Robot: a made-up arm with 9 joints. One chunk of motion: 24 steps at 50 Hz.
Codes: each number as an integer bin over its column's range. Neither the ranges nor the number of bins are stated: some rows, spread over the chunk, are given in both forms.
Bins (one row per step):
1: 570 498 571 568 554 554 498 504 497
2: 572 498 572 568 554 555 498 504 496
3: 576 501 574 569 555 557 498 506 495
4: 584 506 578 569 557 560 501 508 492
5: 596 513 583 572 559 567 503 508 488
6: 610 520 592 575 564 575 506 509 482
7: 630 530 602 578 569 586 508 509 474
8: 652 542 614 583 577 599 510 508 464
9: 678 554 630 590 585 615 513 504 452
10: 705 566 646 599 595 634 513 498 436
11: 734 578 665 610 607 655 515 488 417
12: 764 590 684 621 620 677 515 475 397
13: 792 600 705 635 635 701 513 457 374
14: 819 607 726 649 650 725 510 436 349
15: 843 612 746 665 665 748 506 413 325
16: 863 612 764 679 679 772 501 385 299
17: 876 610 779 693 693 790 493 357 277
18: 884 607 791 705 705 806 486 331 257
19: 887 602 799 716 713 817 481 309 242
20: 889 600 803 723 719 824 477 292 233
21: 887 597 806 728 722 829 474 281 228
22: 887 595 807 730 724 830 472 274 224
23: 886 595 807 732 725 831 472 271 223
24: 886 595 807 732 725 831 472 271 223
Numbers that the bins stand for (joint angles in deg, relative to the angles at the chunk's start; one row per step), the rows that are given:
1: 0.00 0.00 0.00 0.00 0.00 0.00 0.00 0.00 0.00
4: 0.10 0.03 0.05 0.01 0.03 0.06 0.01 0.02 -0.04
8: 0.58 0.18 0.31 0.11 0.21 0.41 0.05 0.02 -0.27
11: 1.16 0.33 0.67 0.30 0.49 0.92 0.07 -0.10 -0.65
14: 1.76 0.45 1.11 0.58 0.88 1.56 0.05 -0.42 -1.20
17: 2.16 0.46 1.49 0.89 1.27 2.15 -0.02 -0.90 -1.79
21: 2.24 0.41 1.68 1.14 1.54 2.50 -0.10 -1.37 -2.19
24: 2.23 0.40 1.69 1.17 1.57 2.52 -0.11 -1.43 -2.23
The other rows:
2: 0.01 0.00 0.01 0.00 0.00 0.01 0.00 0.00 -0.01
3: 0.04 0.01 0.02 0.01 0.01 0.03 0.00 0.01 -0.02
5: 0.18 0.06 0.09 0.03 0.05 0.12 0.02 0.02 -0.07
6: 0.28 0.09 0.15 0.05 0.09 0.19 0.03 0.03 -0.12
7: 0.42 0.13 0.22 0.07 0.14 0.29 0.04 0.03 -0.19
9: 0.76 0.23 0.42 0.16 0.29 0.56 0.06 0.00 -0.37
10: 0.95 0.28 0.54 0.22 0.38 0.73 0.06 -0.04 -0.50
12: 1.37 0.38 0.81 0.38 0.61 1.12 0.07 -0.18 -0.81
13: 1.57 0.42 0.96 0.48 0.74 1.34 0.06 -0.29 -1.00
15: 1.93 0.47 1.25 0.69 1.02 1.77 0.03 -0.56 -1.40
16: 2.07 0.47 1.38 0.79 1.15 1.98 0.01 -0.73 -1.61
18: 2.22 0.45 1.57 0.98 1.38 2.29 -0.05 -1.06 -1.95
19: 2.24 0.43 1.63 1.06 1.46 2.39 -0.07 -1.20 -2.07
20: 2.25 0.42 1.66 1.11 1.51 2.46 -0.09 -1.30 -2.15
22: 2.24 0.40 1.69 1.16 1.56 2.51 -0.11 -1.41 -2.22
23: 2.23 0.40 1.69 1.17 1.57 2.52 -0.11 -1.43 -2.23

